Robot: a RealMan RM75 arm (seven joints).
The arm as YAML. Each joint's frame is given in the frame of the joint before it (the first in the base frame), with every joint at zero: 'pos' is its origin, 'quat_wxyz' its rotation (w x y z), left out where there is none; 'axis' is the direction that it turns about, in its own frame. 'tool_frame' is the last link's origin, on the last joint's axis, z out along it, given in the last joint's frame.
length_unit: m
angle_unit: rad
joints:
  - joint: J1
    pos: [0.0, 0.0, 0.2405]
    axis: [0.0, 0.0, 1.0]
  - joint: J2
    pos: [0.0, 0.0, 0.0]
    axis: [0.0, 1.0, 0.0]
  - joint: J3
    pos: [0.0, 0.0, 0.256]
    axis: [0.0, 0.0, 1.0]
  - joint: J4
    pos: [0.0, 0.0, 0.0]
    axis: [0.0, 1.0, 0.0]
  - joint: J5
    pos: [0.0, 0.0, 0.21]
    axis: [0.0, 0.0, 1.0]
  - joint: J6
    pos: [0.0, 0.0, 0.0]
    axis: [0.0, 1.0, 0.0]
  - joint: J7
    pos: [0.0, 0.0, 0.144]
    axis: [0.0, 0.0, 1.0]
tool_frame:
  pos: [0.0, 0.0, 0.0]
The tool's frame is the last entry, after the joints.
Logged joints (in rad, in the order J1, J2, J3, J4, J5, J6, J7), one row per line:
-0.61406 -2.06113 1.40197 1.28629 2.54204 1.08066 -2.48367
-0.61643 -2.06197 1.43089 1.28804 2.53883 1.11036 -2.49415
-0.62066 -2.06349 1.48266 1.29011 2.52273 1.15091 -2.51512
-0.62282 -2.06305 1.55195 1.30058 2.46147 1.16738 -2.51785
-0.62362 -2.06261 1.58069 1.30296 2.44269 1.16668 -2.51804
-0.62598 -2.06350 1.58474 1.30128 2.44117 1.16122 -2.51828
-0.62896 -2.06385 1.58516 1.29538 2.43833 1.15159 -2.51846
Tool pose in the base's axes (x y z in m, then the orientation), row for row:
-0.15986 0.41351 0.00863 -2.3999 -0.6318 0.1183
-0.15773 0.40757 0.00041 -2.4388 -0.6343 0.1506
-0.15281 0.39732 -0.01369 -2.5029 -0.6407 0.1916
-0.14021 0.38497 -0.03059 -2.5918 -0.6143 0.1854
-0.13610 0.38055 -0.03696 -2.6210 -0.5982 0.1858
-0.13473 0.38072 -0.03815 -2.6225 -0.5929 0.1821
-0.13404 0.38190 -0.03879 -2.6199 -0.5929 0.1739
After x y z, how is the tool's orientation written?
As a rotation vector, in radians.
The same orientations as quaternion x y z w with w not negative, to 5 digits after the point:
-0.91428 -0.24070 0.04507 0.32267
-0.92045 -0.23940 0.05684 0.30371
-0.92969 -0.23799 0.07117 0.27198
-0.94384 -0.22371 0.06752 0.23359
-0.94844 -0.21647 0.06723 0.22154
-0.94898 -0.21455 0.06589 0.22152
-0.94879 -0.21472 0.06298 0.22302

